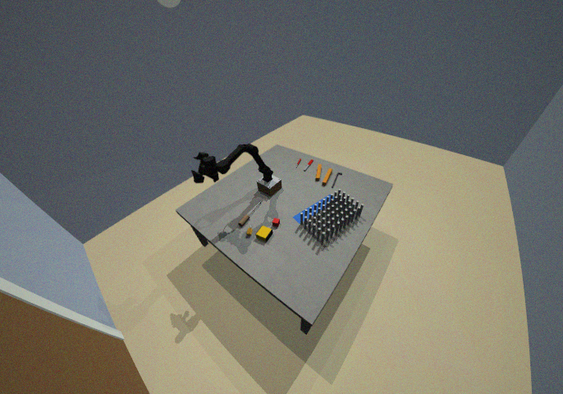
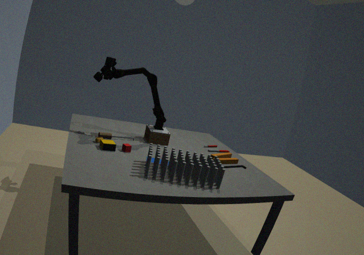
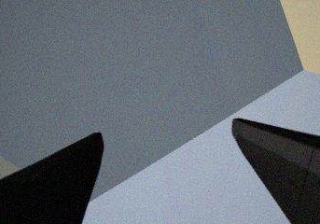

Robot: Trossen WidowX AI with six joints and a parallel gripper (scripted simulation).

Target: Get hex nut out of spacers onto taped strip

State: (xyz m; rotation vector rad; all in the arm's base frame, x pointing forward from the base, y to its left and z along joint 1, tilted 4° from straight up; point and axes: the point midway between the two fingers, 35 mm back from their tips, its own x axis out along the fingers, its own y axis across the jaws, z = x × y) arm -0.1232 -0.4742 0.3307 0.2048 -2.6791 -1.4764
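Right now my gripper tip is 38 cm short of the yellow-handled tool, 6 cm to the right of it and 42 cm above it. Round my gripper tip: red cube (47 cm ahead, 23 cm to the left, 42 cm below); yellow block (47 cm ahead, 11 cm to the left, 41 cm below); metal-shafted tool (25 cm ahead, 20 cm to the left, 42 cm below).
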